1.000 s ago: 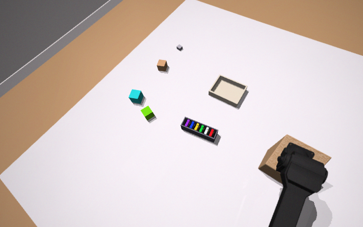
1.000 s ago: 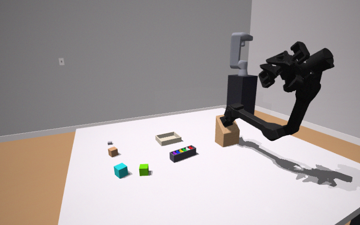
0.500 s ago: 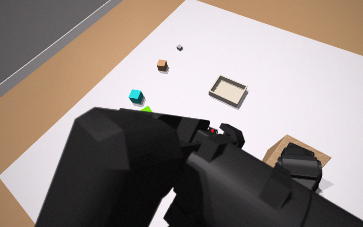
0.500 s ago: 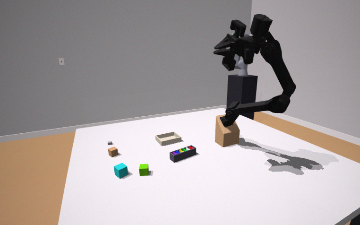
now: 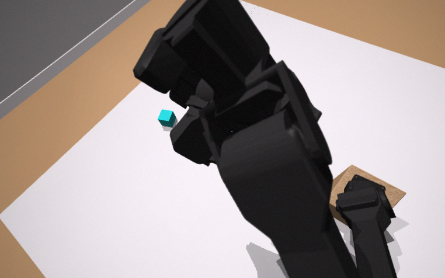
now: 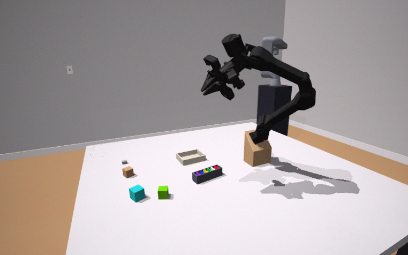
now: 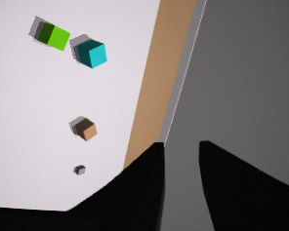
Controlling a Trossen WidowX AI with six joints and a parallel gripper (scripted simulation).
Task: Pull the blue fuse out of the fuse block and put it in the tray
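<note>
Now: the blue fuse 380 mm below my gripper tip, 80 mm to the right of it and 30 mm behind it. From my gripper tip the other things lie so: grey cube 430 mm to the right, 390 mm below, 250 mm ahead; then tray 400 mm below, 300 mm to the right, 80 mm behind.
</note>
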